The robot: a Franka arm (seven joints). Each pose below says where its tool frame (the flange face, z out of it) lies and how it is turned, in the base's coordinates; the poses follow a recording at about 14 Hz.
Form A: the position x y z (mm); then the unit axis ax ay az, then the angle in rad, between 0 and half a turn.
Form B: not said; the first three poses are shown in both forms.
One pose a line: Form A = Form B
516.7, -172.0, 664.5, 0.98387, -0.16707, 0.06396, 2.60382 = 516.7, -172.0, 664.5, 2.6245, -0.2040, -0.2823
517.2, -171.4, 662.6, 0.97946, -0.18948, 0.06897, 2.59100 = 517.2, -171.4, 662.6, 2.6168, -0.2262, -0.3212
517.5, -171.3, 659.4, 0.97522, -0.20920, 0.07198, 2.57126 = 517.5, -171.3, 659.4, 2.6016, -0.2447, -0.3546
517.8, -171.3, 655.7, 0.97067, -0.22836, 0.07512, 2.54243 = 517.8, -171.3, 655.7, 2.5774, -0.2650, -0.3849
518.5, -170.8, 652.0, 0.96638, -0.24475, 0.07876, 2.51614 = 518.5, -170.8, 652.0, 2.5554, -0.2849, -0.4096
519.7, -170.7, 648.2, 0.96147, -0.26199, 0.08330, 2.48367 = 519.7, -170.7, 648.2, 2.5277, -0.3085, -0.4336
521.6, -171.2, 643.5, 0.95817, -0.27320, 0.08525, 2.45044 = 521.6, -171.2, 643.5, 2.4970, -0.3244, -0.4463
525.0, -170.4, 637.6, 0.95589, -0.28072, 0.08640, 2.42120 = 525.0, -170.4, 637.6, 2.4691, -0.3361, -0.4528
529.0, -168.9, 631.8, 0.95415, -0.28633, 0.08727, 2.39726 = 529.0, -168.9, 631.8, 2.4459, -0.3453, -0.4568
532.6, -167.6, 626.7, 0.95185, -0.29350, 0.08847, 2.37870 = 532.6, -167.6, 626.7, 2.4289, -0.3553, -0.4647
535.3, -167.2, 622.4, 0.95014, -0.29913, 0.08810, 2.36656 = 535.3, -167.2, 622.4, 2.4178, -0.3606, -0.4722
